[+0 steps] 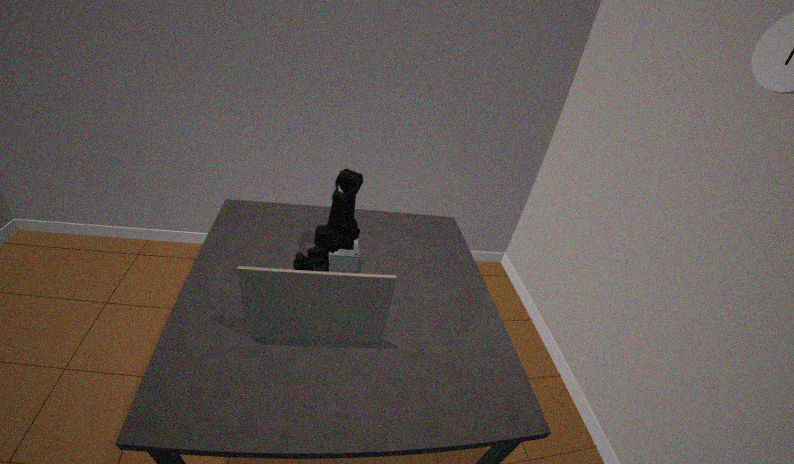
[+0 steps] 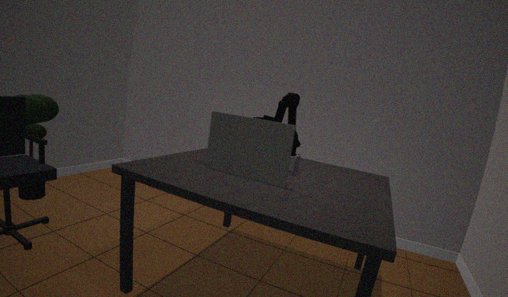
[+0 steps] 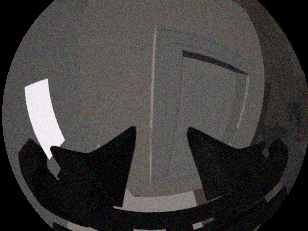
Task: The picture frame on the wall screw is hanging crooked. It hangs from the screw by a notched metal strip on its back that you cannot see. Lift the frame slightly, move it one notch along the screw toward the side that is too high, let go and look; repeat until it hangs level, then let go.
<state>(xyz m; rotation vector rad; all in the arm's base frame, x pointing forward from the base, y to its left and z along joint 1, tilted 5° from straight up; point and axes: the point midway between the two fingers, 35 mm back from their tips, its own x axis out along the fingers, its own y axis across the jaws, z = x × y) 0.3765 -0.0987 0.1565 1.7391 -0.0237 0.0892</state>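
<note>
My gripper tip is 10 mm short of the picture frame and 50 mm above it. From my gripper tip the other things lie so: grey wall panel: 20 mm ahead, 10 mm to the right, 60 mm below.
</note>
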